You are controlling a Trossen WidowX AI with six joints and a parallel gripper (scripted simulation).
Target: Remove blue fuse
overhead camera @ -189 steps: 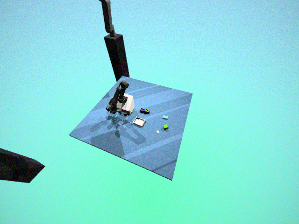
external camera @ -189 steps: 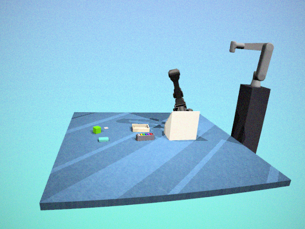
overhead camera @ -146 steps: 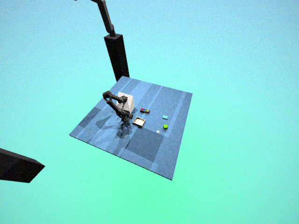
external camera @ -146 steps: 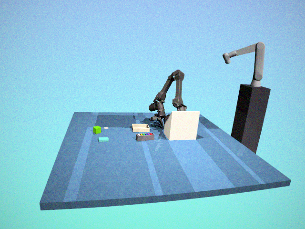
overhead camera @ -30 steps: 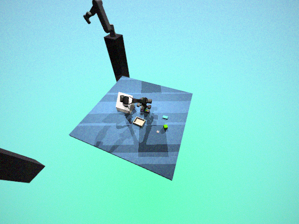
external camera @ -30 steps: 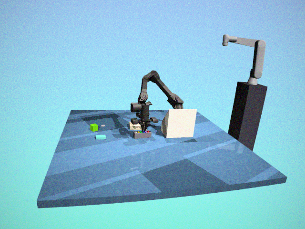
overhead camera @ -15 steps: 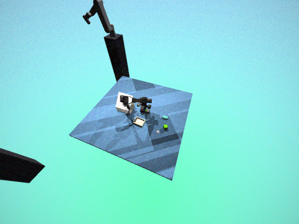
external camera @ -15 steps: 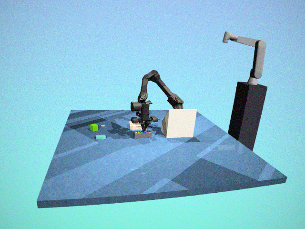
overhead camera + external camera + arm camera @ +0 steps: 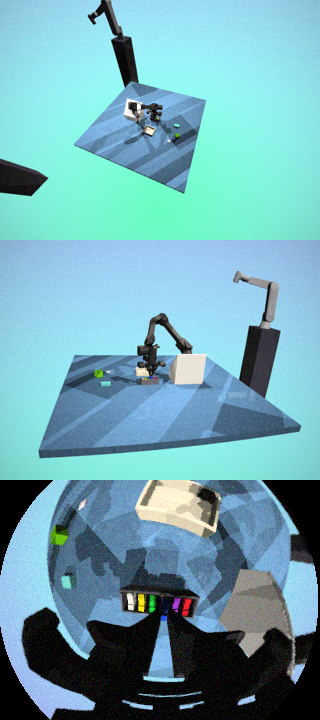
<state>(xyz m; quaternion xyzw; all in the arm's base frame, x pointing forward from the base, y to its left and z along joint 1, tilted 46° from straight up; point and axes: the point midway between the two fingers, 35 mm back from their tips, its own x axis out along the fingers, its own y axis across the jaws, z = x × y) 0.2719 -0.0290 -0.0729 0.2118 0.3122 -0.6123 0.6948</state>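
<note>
The beige tray lies 190 mm to the right of my gripper tip, 50 mm below it and 20 mm ahead of it. From my gripper tip the other things lie so: cyan block 300 mm ahead, 50 mm below, 20 mm to the left; then green cube 360 mm ahead, 130 mm to the right, 30 mm below.
</note>
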